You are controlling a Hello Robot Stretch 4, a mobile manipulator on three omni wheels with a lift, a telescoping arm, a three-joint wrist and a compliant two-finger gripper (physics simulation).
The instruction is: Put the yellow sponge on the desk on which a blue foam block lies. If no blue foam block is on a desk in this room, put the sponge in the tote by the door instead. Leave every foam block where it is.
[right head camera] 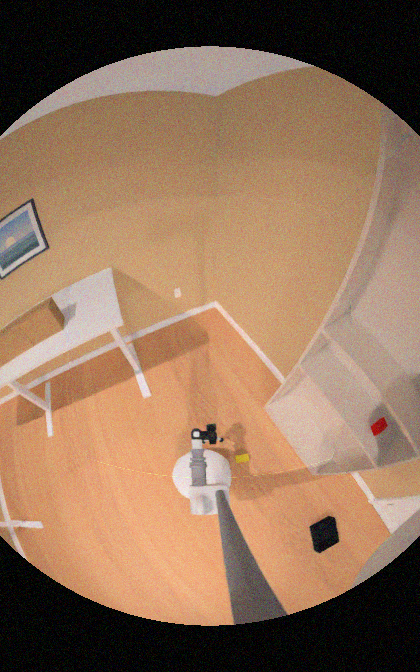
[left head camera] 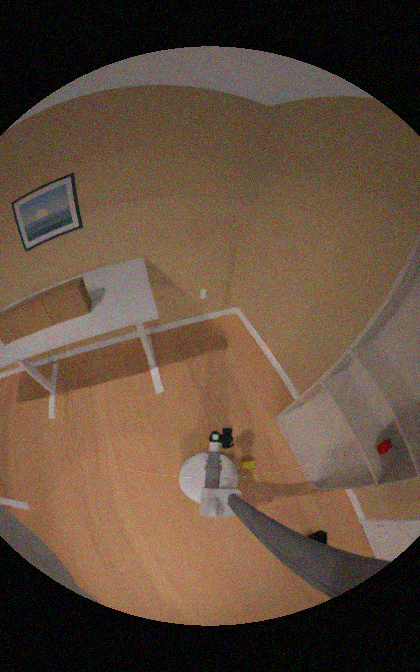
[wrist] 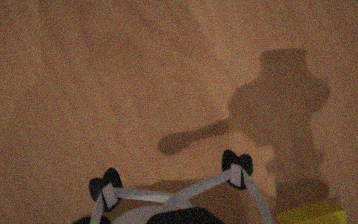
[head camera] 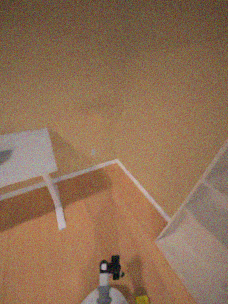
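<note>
The yellow sponge (head camera: 142,299) (left head camera: 248,465) (right head camera: 242,458) (wrist: 315,214) lies on the wooden floor beside the robot's base, partly cut off in the wrist view. My gripper (head camera: 121,274) (right head camera: 221,440) (wrist: 171,172) is open and empty above the floor; the sponge is outside the fingers, to their lower right in the wrist view. A white desk (head camera: 30,160) (left head camera: 125,290) (right head camera: 95,305) stands at the left wall with a brown box (left head camera: 47,310) (right head camera: 30,332) on it. A blue foam block does not show. A black box (left head camera: 319,537) (right head camera: 324,534), perhaps the tote, is on the floor near a white panel.
A pale shelf unit (head camera: 185,250) (left head camera: 310,425) (right head camera: 295,425) stands at the right, with a red block (left head camera: 384,446) (right head camera: 379,426) on a shelf. White legs (left head camera: 15,503) (right head camera: 25,524) of other furniture show at the lower left.
</note>
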